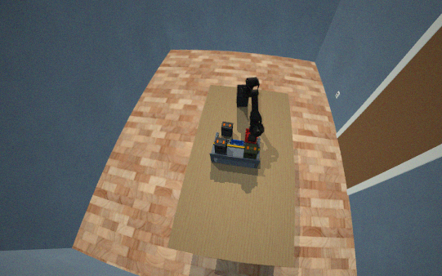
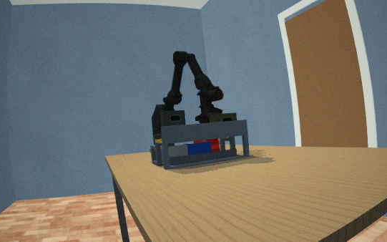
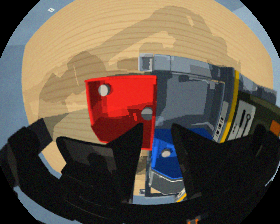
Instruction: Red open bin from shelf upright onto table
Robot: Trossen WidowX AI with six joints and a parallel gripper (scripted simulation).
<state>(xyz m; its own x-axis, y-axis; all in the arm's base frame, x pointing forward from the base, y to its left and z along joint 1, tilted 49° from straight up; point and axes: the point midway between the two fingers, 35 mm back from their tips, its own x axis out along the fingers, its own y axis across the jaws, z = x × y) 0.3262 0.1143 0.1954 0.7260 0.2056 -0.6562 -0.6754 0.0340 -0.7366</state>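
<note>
Now: hand 6 cm past the red bin, 1 cm to the left of it and 10 cm above it. The rest, counted from my hand: blue bin 10 cm ahead, 9 cm to the right, 10 cm below; then grey bin 12 cm ahead, 20 cm to the right, 10 cm below.
</note>
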